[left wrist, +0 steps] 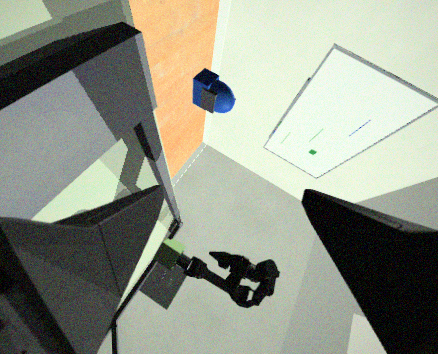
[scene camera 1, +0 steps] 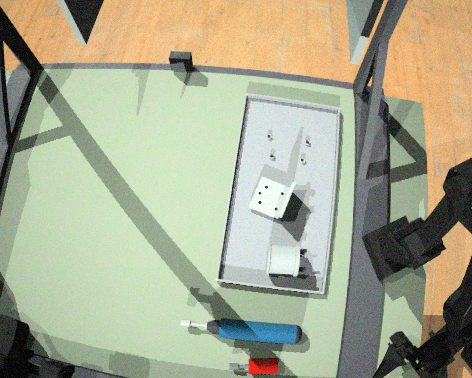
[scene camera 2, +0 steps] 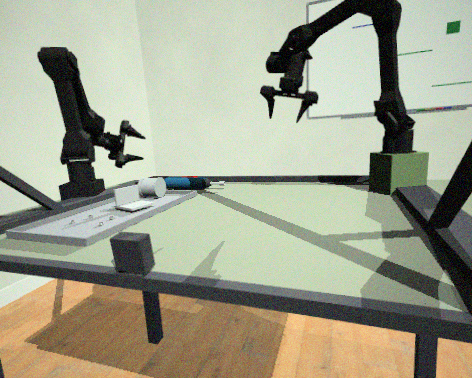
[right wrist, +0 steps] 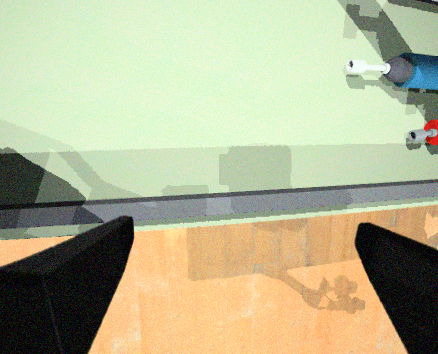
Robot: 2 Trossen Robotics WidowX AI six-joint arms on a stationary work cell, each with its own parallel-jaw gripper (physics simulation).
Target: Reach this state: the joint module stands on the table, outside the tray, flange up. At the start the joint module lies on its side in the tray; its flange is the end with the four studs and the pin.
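Pixels of known places: left gripper, fingertip midpoint: [left wrist: 234, 193] [scene camera 2: 144, 148]; right gripper, fingertip midpoint: [left wrist: 213, 253] [scene camera 1: 52, 360] [scene camera 2: 283, 120] [right wrist: 246, 230]; left arm's base, link origin: [scene camera 1: 395, 246] [scene camera 2: 82, 181]; right arm's base, link origin: [scene camera 2: 397, 152].
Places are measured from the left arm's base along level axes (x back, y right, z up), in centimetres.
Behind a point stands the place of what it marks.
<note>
The joint module [scene camera 1: 284, 260] {y 6.6, x -22.5, z 0.4 cm} [scene camera 2: 152, 187] {y 10.6, x -23.0, z -1.9 cm}, a short white cylinder, lies on its side in the grey tray [scene camera 1: 232, 187] {y 25.3, x -26.0, z -5.6 cm} [scene camera 2: 50, 239] {y 40.3, x -7.5, z -5.4 cm}, near the tray's lower end in scene camera 1. Its flange with dark studs faces right there, toward the tray's long wall; the pin cannot be made out. My left gripper [scene camera 2: 143, 148] {y -25.0, x -16.5, z 8.4 cm} [left wrist: 234, 193] {y -25.0, x -16.5, z 8.4 cm} is open and empty, raised beyond the tray in scene camera 2, pointing sideways. My right gripper [scene camera 2: 284, 119] {y 1.7, x -67.0, z 15.7 cm} [right wrist: 246, 230] {y 1.7, x -67.0, z 15.7 cm} is open and empty, high up and pointing down, well apart from the module.
A white angled bracket [scene camera 1: 267, 197] {y 20.4, x -20.2, z -4.4 cm} [scene camera 2: 132, 205] {y 20.4, x -18.9, z -4.6 cm} and several small screws stand in the tray. A blue-handled driver [scene camera 1: 260, 331] {y -4.7, x -31.7, z -1.9 cm} [scene camera 2: 182, 183] {y -2.8, x -31.3, z -3.6 cm} [right wrist: 425, 71] {y -2.2, x -37.7, z -1.9 cm} and a red-handled one [scene camera 1: 263, 366] {y -12.0, x -33.7, z -2.6 cm} [right wrist: 433, 132] {y -10.7, x -37.0, z -3.8 cm} lie outside it. A dark block [scene camera 1: 181, 58] {y 57.2, x -26.4, z -0.5 cm} [scene camera 2: 132, 252] {y 59.6, x -26.8, z -2.4 cm} is at the table edge.
</note>
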